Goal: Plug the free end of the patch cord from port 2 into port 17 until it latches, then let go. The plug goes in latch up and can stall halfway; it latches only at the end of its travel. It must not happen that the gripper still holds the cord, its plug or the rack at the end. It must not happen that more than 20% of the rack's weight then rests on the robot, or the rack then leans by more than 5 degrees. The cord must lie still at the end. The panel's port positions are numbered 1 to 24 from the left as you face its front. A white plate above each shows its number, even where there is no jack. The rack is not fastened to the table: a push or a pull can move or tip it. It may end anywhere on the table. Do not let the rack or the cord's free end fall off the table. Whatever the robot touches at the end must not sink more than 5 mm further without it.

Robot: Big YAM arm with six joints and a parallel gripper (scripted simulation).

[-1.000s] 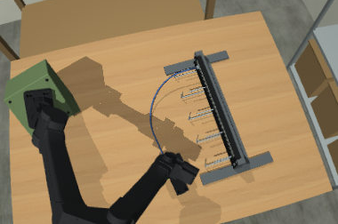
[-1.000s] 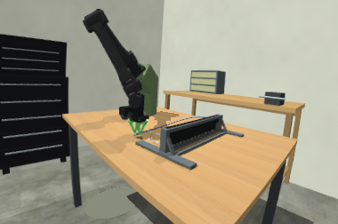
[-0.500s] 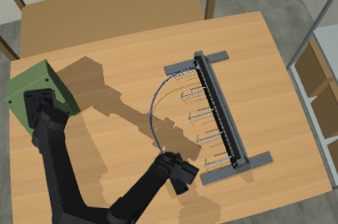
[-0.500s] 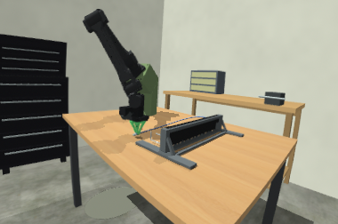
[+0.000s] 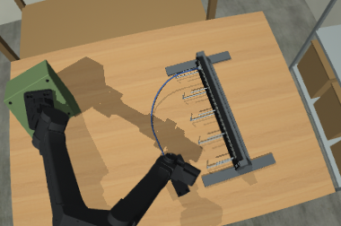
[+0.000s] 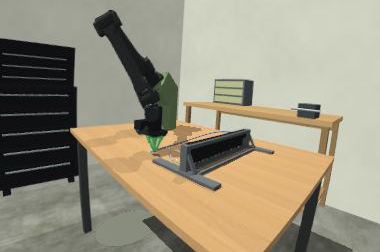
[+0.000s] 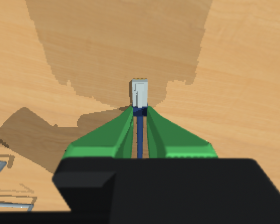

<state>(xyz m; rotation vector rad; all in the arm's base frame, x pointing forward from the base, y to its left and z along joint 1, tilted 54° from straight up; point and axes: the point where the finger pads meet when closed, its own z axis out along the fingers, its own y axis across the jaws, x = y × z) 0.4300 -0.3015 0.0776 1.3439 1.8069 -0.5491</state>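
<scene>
The plug lies 20 mm to the right of my hand.
</scene>
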